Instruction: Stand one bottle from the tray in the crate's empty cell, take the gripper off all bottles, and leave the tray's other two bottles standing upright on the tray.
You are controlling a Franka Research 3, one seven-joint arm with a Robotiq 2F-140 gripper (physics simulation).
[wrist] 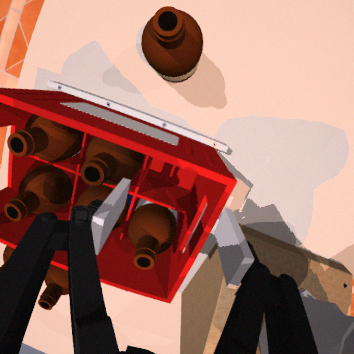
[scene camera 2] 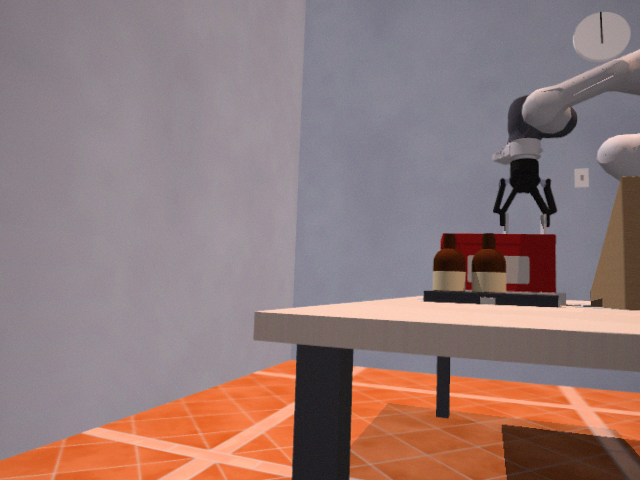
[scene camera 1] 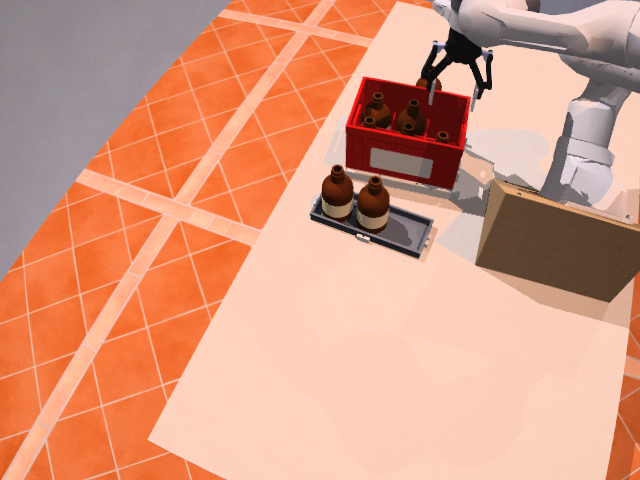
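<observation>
The red crate (scene camera 1: 356, 149) (scene camera 2: 542, 268) (wrist: 150, 285) holds several brown bottles; its empty cell is at the back right in scene camera 1. A brown bottle (scene camera 1: 437, 86) (wrist: 172, 47) stands upright on the table behind the crate. Two bottles with cream labels, the left one (scene camera 1: 337, 192) (scene camera 2: 448, 263) and the right one (scene camera 1: 373, 202) (scene camera 2: 489, 263), stand upright on the dark tray (scene camera 1: 392, 246) (scene camera 2: 532, 299). The tray's right end bears no bottle. My gripper (scene camera 1: 451, 100) (scene camera 2: 524, 224) (wrist: 173, 206) is open and empty, above the crate's right part, its fingertips near rim height in scene camera 2.
A tall brown box (scene camera 1: 547, 248) (scene camera 2: 615, 258) (wrist: 197, 300) stands to the right of the crate and tray, near the arm's base. The table (scene camera 1: 361, 361) (scene camera 2: 361, 322) extends in front of the tray and behind the crate.
</observation>
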